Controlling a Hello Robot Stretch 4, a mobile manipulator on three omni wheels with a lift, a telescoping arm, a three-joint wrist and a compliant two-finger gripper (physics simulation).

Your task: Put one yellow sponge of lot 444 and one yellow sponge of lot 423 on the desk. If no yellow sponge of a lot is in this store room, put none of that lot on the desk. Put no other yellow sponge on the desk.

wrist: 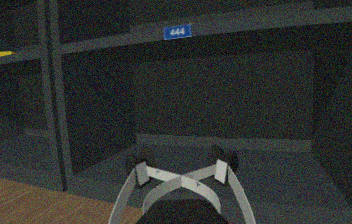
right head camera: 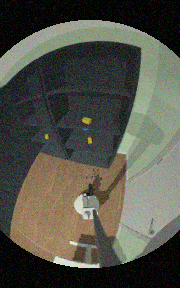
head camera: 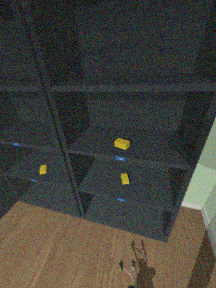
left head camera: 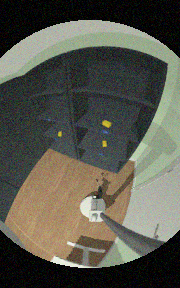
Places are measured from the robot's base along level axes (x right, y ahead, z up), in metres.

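Pixels of known places: gripper, between the fingertips: (wrist: 181,158) (right head camera: 88,175) (head camera: 126,259) (left head camera: 99,178).
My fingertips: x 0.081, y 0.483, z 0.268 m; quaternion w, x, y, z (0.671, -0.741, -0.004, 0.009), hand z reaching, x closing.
For each thing: its top centre in the pictures, then the offset to it from my fingertips. "*": a spot on its surface instead. Level surfaces: height alone.
- blue label, a spot on its surface: (head camera: 120,158) * dy +0.342, dx -0.008, dz +0.680 m
- second yellow sponge, centre of its top: (head camera: 124,177) (right head camera: 89,139) (left head camera: 104,142) dy +0.546, dx +0.055, dz +0.283 m
- board's front label, a spot on its surface: (wrist: 177,32) (head camera: 120,199) * dy +0.341, dx -0.007, dz +0.220 m
- third yellow sponge, centre of its top: (wrist: 9,53) (head camera: 42,167) (left head camera: 59,132) (right head camera: 46,135) dy +0.756, dx -0.837, dz +0.283 m
- wooden floor, height of its surface: dz -0.295 m
A yellow sponge (head camera: 122,144) (left head camera: 106,124) (right head camera: 86,121) lies on the upper of two boards in the right bay, above a blue label (head camera: 120,158) too small to read. A second yellow sponge (head camera: 125,178) (left head camera: 104,144) (right head camera: 90,140) lies on the board below. That board's front label (head camera: 120,199) (wrist: 177,32) reads 444 in the wrist view. A third yellow sponge (head camera: 43,169) (left head camera: 60,134) (right head camera: 46,136) (wrist: 6,53) lies in the left bay. My gripper (head camera: 127,265) (wrist: 181,158) is open and empty, low before the right bay, below the 444 board. The desk is not recognisable.
The dark shelf unit (head camera: 54,117) (wrist: 60,115) has an upright between its bays. Two more blue labels (head camera: 16,144) (head camera: 33,180) are on the left bay, unreadable. The wooden floor (head camera: 55,240) lies in front, and a pale green wall (head camera: 204,182) stands at the right.
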